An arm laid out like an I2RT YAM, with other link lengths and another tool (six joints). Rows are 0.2 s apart.
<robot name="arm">
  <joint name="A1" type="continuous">
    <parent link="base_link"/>
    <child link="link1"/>
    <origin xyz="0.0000 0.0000 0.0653"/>
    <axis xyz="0 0 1"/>
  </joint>
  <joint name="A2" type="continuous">
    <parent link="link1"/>
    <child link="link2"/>
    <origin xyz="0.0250 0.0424 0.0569"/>
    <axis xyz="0 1 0"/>
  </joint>
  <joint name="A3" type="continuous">
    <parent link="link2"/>
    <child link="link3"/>
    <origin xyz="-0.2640 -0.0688 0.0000"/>
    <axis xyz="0 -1 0"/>
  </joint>
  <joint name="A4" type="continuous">
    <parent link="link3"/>
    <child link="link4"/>
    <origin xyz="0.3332 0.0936 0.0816"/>
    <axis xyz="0 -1 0"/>
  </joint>
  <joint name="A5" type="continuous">
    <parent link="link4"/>
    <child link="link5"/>
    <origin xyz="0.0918 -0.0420 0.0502"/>
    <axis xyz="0 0 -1"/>
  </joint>
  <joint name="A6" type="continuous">
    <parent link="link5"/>
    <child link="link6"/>
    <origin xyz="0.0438 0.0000 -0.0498"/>
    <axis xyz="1 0 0"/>
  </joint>
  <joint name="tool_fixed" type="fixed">
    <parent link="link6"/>
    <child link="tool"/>
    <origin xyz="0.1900 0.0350 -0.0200" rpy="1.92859 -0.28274 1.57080"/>
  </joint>
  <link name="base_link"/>
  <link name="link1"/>
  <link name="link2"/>
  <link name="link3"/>
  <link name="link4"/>
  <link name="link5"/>
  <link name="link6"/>
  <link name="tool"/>
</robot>
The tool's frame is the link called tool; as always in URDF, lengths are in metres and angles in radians. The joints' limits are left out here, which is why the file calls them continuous.
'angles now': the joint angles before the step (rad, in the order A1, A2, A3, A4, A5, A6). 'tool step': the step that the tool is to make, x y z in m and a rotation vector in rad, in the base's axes. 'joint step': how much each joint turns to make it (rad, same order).
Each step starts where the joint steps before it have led.
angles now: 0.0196 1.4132 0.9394 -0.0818 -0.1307 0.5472
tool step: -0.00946 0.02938 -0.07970 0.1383 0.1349 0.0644
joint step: 0.0004 0.1541 -0.0375 0.0748 -0.1335 0.0798
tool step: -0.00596 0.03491 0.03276 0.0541 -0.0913 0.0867
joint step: 0.0344 -0.0481 -0.0346 0.0830 -0.0721 0.0110
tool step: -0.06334 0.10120 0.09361 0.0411 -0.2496 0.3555
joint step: 0.1156 -0.1693 -0.0527 0.0894 -0.2197 -0.1083
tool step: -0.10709 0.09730 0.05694 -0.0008 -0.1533 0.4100
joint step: 0.1663 -0.0924 0.0379 -0.0753 -0.2171 -0.1504
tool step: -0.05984 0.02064 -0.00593 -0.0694 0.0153 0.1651
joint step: 0.0671 -0.0431 0.0324 -0.2105 -0.0690 -0.1323
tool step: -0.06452 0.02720 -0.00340 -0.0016 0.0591 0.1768
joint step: 0.0942 -0.0049 0.0054 -0.0852 -0.0843 -0.0272
